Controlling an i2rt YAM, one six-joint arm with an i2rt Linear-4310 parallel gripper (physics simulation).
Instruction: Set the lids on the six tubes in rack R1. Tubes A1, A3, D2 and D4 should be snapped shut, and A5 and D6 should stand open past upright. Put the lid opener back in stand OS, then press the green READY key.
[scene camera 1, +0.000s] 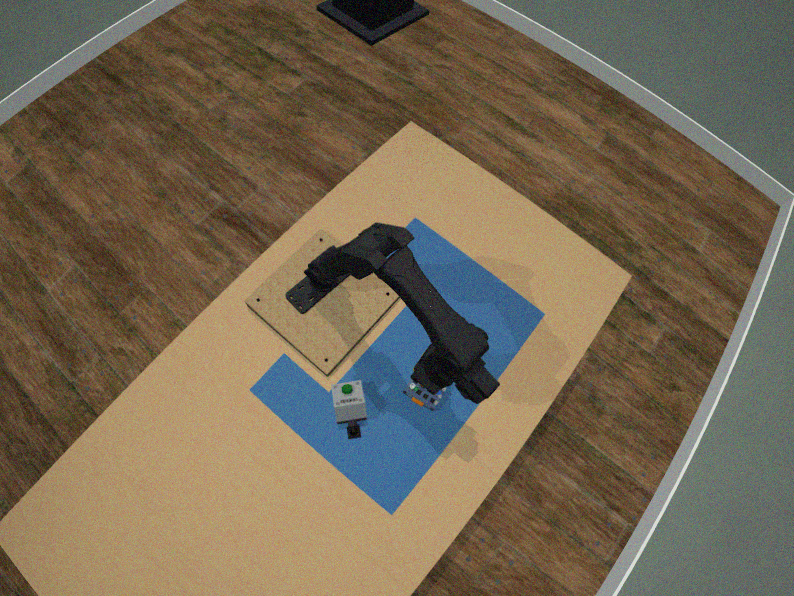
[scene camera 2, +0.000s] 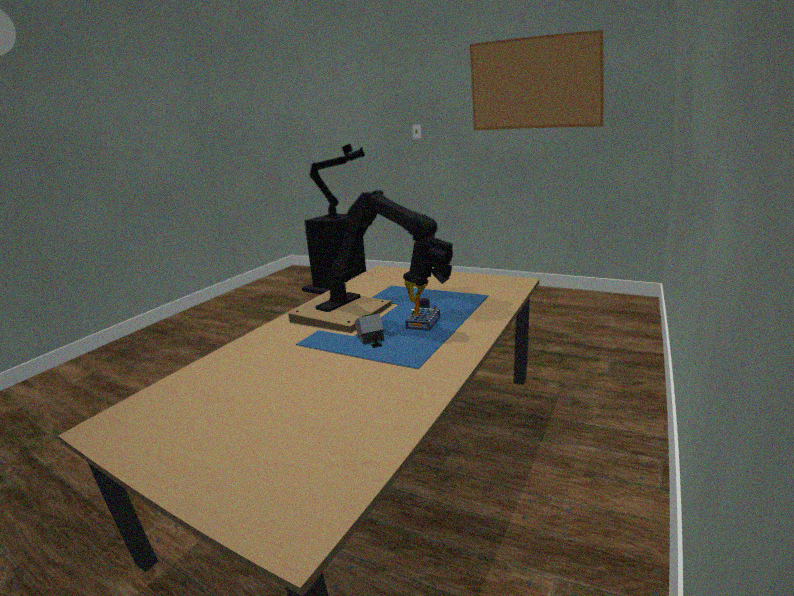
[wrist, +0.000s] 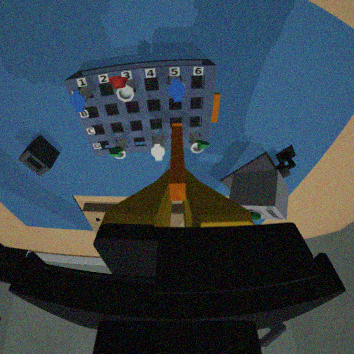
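Note:
Rack R1 is a grey grid on the blue mat. In the wrist view, tubes A1 and A5 show blue lids on top. A3 shows its white mouth with the red lid swung aside. D2 has a green lid and D4 a white one. D6 shows a white mouth with its green lid aside. My gripper is shut on the orange lid opener. The opener's tip hangs over the rack near row C, column 5.
The grey key box with the green READY key stands beside the rack. A small black piece sits against the box. A dark slotted block lies on the mat on the rack's other side.

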